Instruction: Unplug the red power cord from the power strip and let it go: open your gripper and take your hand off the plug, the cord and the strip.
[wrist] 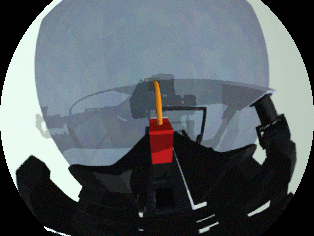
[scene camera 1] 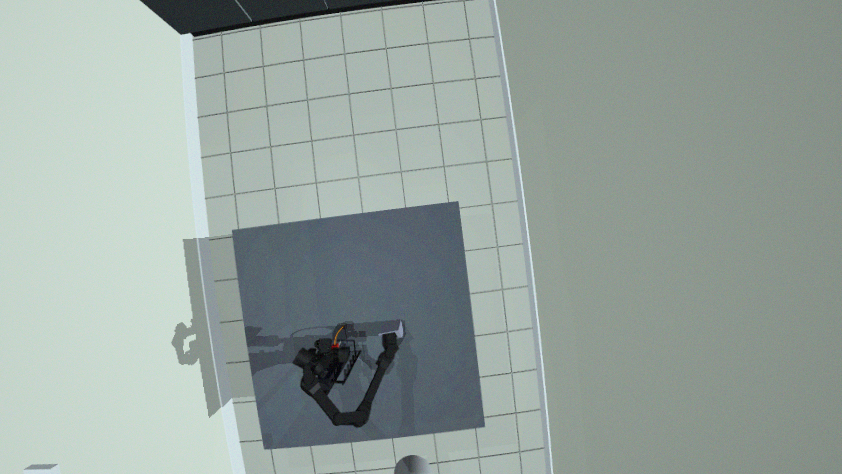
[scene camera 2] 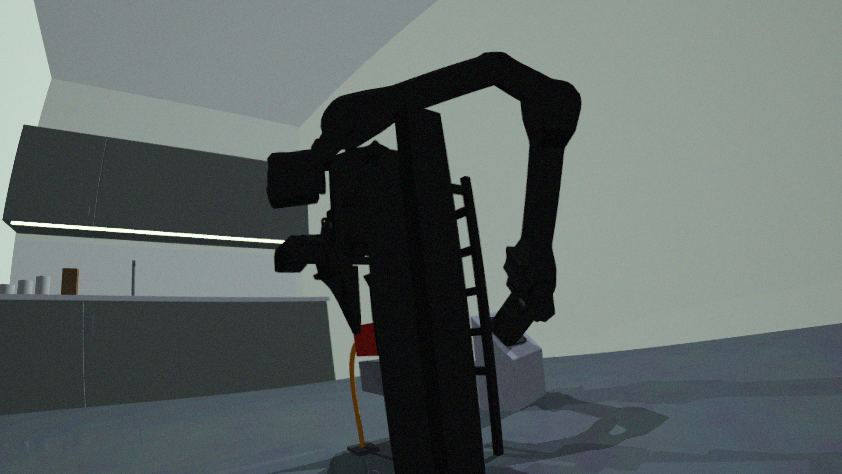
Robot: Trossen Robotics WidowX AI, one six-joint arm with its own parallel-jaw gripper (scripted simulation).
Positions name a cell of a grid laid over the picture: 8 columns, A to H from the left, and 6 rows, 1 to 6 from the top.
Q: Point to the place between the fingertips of my gripper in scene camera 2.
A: At D5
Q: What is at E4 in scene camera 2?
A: A black ladder-like rack.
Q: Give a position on a red plug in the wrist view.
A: E4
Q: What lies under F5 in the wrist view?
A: My gripper.
